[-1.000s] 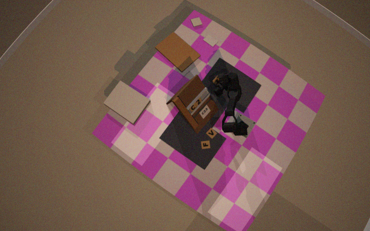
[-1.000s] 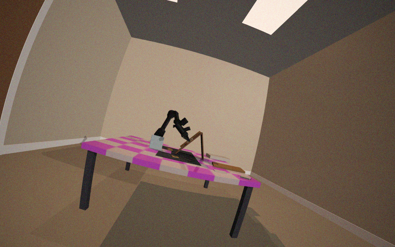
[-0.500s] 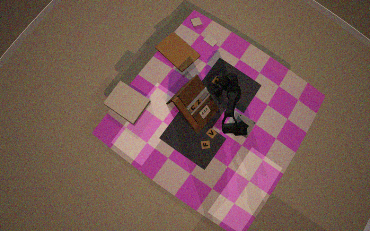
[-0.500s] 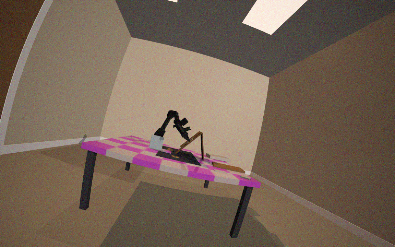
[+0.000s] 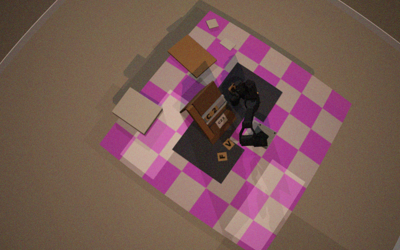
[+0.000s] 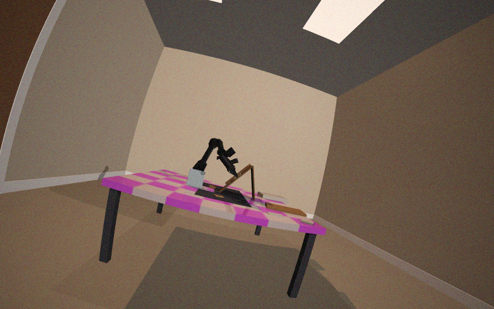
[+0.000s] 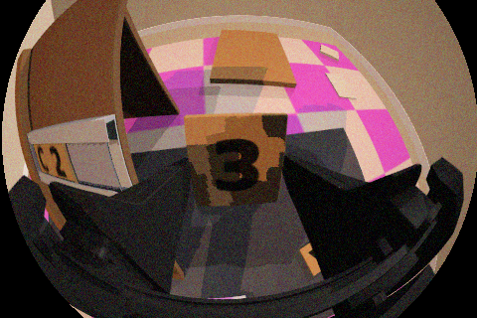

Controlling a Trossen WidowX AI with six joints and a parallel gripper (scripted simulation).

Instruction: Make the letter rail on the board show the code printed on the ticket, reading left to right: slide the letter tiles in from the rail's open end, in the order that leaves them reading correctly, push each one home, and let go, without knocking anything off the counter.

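The 2 tile is 2 cm ahead of my gripper tip and 18 cm to the left of it. Round my gripper tip: c tile: 2 cm ahead, 24 cm to the left; then white ticket: 5 cm behind, 19 cm to the left, 9 cm below; then 3 tile: right at my gripper tip.
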